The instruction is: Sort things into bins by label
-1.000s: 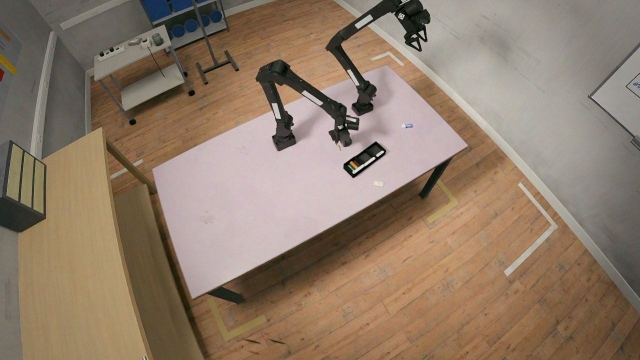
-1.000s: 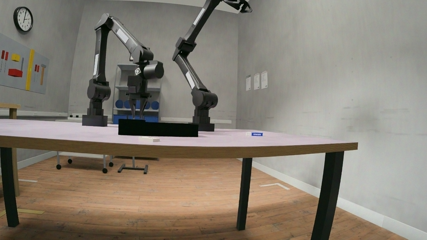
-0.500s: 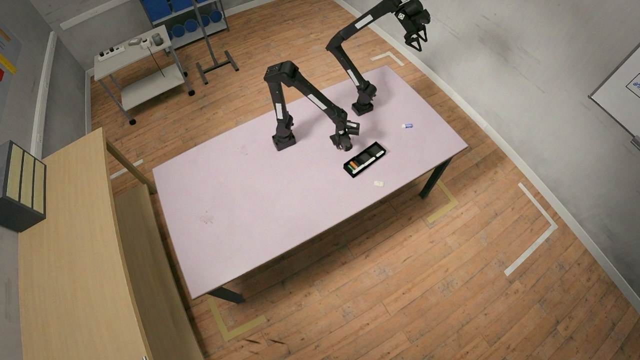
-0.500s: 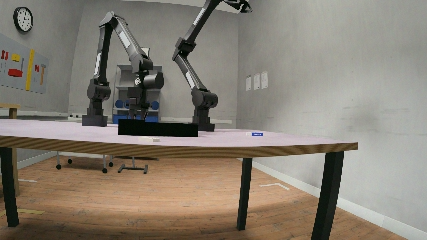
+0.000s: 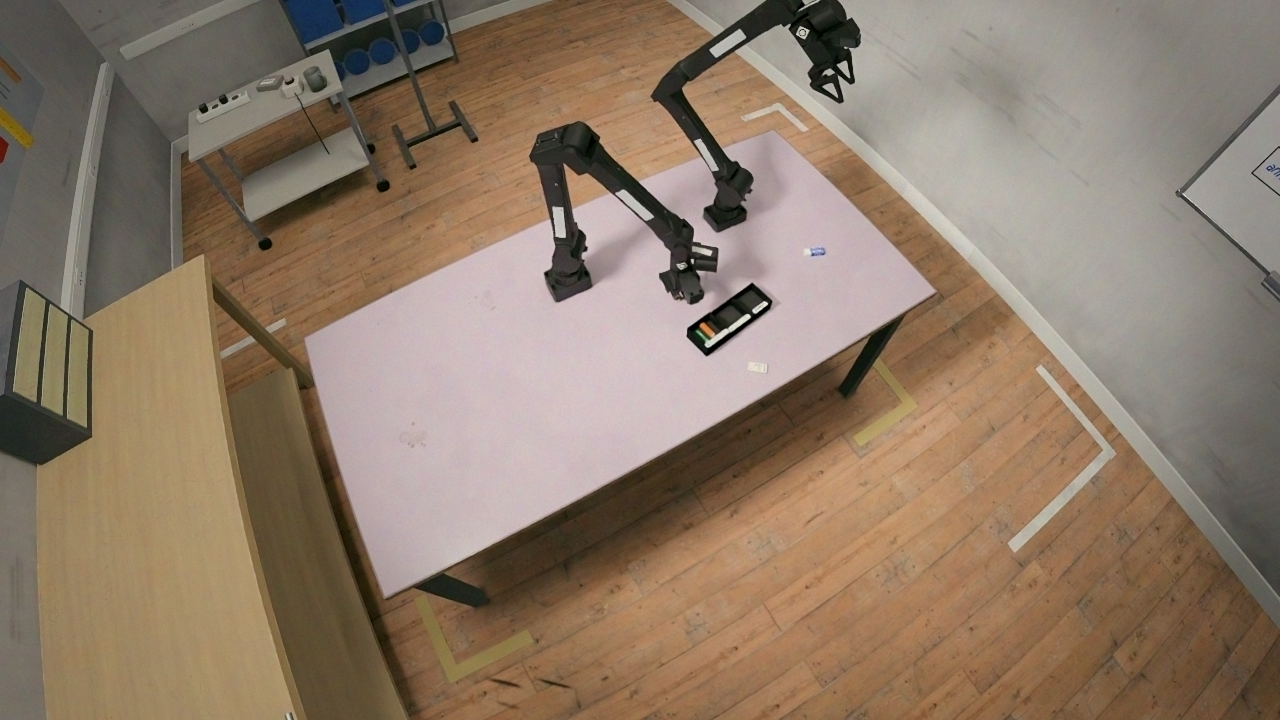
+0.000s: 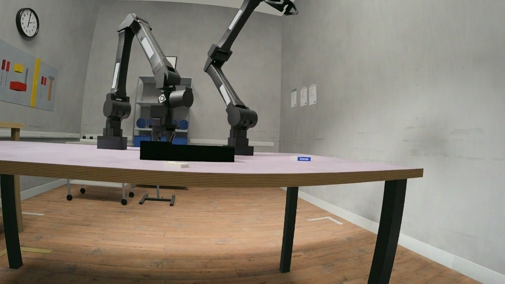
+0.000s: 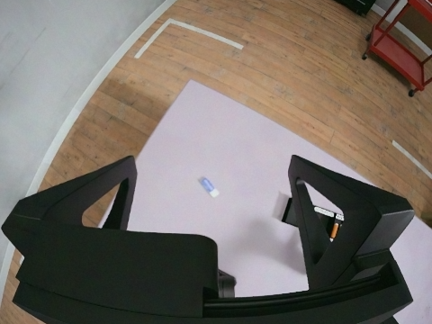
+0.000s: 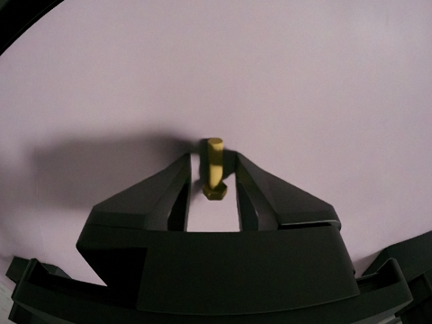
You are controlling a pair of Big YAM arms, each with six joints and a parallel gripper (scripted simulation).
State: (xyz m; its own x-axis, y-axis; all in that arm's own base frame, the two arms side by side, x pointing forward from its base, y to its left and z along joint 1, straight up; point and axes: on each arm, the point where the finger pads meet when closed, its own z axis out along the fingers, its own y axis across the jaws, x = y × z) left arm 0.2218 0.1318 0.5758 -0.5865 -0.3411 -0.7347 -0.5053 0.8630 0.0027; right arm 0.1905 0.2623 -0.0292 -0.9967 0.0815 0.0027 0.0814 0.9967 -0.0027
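My right hand is 10 mm past the brass bolt. Also, from my right hand: eraser: 60 mm ahead, 450 mm to the left; orange battery: 140 mm ahead, 10 mm to the left, 10 mm above; white die: 310 mm ahead, 70 mm to the left.
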